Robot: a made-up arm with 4 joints.
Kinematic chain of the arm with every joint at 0, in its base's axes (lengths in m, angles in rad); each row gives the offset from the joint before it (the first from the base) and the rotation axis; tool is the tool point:
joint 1: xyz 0 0 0.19 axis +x
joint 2: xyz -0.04 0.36 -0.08 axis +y
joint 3: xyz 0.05 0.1 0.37 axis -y
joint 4: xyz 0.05 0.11 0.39 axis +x
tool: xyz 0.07 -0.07 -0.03
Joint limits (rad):
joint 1: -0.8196..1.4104
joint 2: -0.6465..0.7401
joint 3: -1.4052..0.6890
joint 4: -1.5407..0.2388
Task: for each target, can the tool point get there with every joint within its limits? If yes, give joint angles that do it. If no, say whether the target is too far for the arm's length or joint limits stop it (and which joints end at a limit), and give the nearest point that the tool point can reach.
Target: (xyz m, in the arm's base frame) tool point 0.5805 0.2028 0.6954
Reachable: yes | joints 0.8411 0.3388 -1.1120 -1.1074
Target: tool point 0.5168 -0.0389 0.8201
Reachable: yes | joints 0.9775 0.4748 -0.3407 0.0232
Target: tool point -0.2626 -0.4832 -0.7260
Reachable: no: joint limits stop it (at a limit: joint 1, joint 2, joint 3, joint 4) | nearest point 0.4702 0.2537 -0.2697 | short by 1.135 m
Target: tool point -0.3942 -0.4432 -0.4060
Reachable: no: joint limits stop it (at a limit: joint 1, joint 2, joint 3, joint 4) | nearest point 0.4702 0.2537 -0.2697 | short by 1.119 m
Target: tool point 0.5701 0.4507 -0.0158
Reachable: yes | joints -0.5098 0.5575 -1.1372 -0.4012
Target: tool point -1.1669 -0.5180 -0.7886
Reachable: no: too far | nearest point -0.6288 0.6946 0.1292 | short by 1.613 m
